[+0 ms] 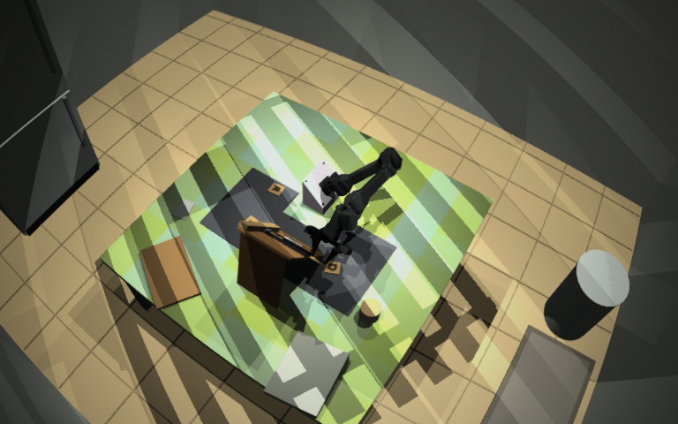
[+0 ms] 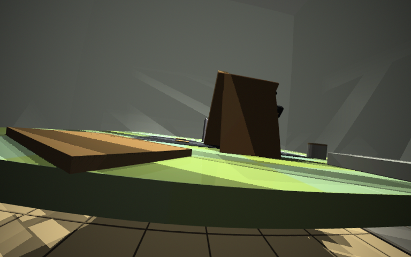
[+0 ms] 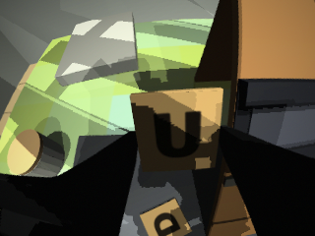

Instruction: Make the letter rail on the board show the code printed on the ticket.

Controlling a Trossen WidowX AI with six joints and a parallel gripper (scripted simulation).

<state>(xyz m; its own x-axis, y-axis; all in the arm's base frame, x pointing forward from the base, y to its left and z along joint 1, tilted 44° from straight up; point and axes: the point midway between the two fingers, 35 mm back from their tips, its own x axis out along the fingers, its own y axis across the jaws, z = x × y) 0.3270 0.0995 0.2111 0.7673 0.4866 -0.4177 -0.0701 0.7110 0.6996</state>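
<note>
The white ticket is 40 mm behind my gripper tip, 170 mm to the right of it and 80 mm below it. Also, from my gripper tip: dark mat 150 mm behind, 210 mm to the right, 160 mm below; then flat wooden slab 360 mm ahead, 500 mm to the right, 150 mm below; then card 90 mm ahead, 690 mm to the right, 160 mm below.
</note>
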